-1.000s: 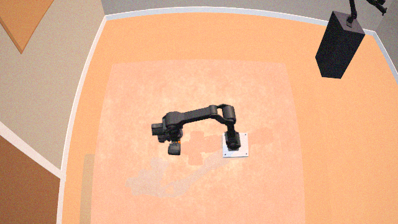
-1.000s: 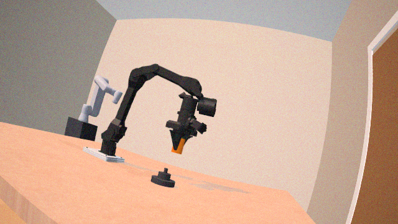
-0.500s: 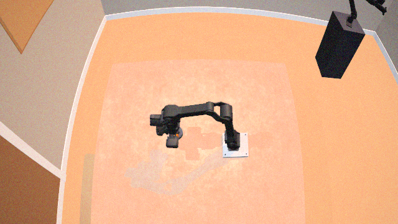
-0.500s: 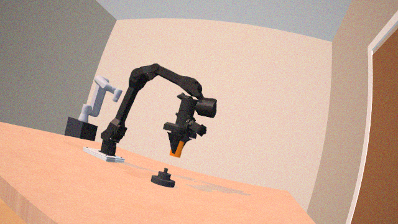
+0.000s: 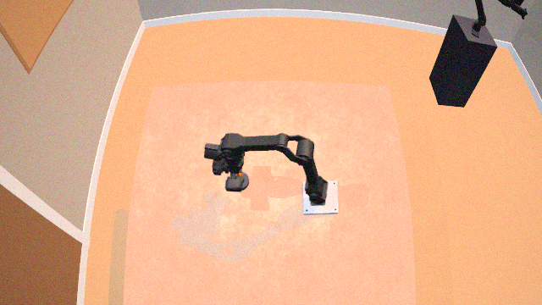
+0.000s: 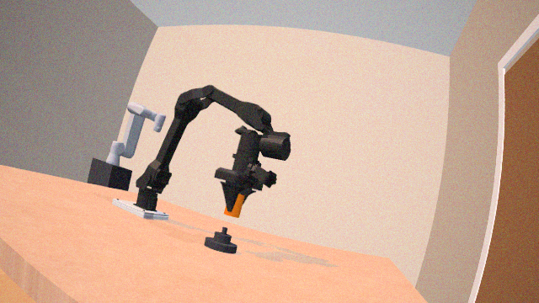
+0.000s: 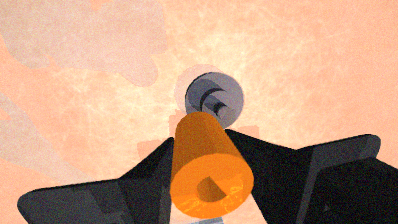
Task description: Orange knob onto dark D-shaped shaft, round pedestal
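Right now the round dark pedestal is 30 mm to the right of my gripper tip and 70 mm below it. From my gripper tip the other things lie so: orange knob (20 mm above).
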